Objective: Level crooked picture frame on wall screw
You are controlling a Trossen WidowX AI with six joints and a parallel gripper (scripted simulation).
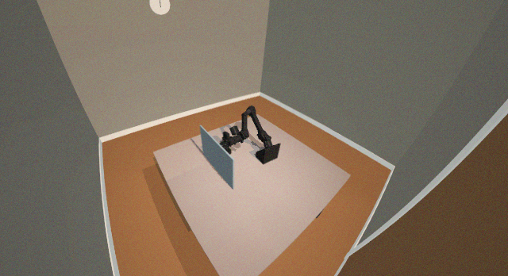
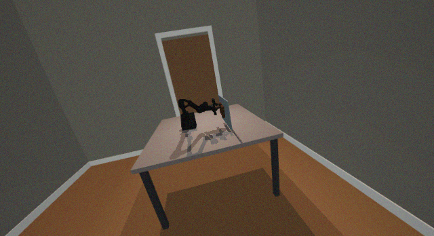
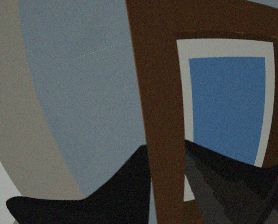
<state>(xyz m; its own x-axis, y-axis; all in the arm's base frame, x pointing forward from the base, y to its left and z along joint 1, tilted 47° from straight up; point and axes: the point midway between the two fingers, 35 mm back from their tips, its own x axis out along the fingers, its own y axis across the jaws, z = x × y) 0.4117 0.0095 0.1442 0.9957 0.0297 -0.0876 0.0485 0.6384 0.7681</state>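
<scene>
The picture frame lies 50 mm below my gripper tip and 10 mm to the left of it. Round my gripper tip: wall panel: 70 mm below, 20 mm ahead, 10 mm to the left.
</scene>
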